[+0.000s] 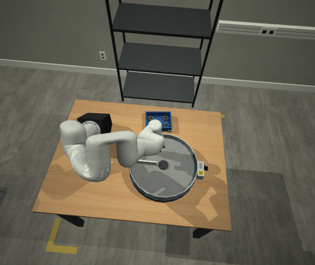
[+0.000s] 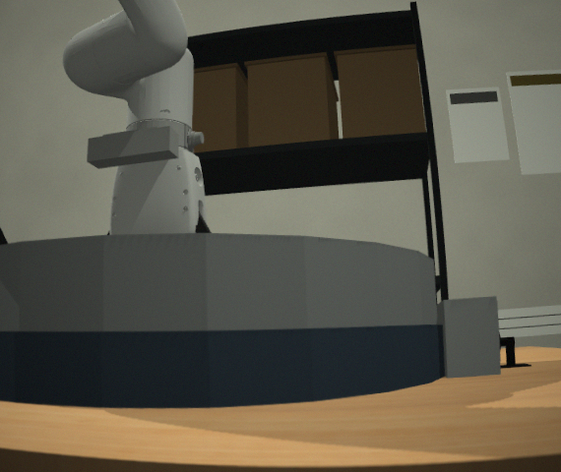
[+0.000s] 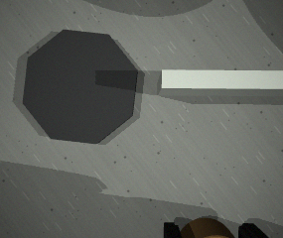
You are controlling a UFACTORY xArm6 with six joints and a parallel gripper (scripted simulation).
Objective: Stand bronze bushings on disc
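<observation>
My gripper is now 260 mm to the right of the blue crate and 60 mm above it. Also, from my hand: turntable (90 mm ahead, 80 mm to the right, 40 mm below); then grey turntable disc (80 mm to the right, 70 mm ahead, 30 mm below).
</observation>
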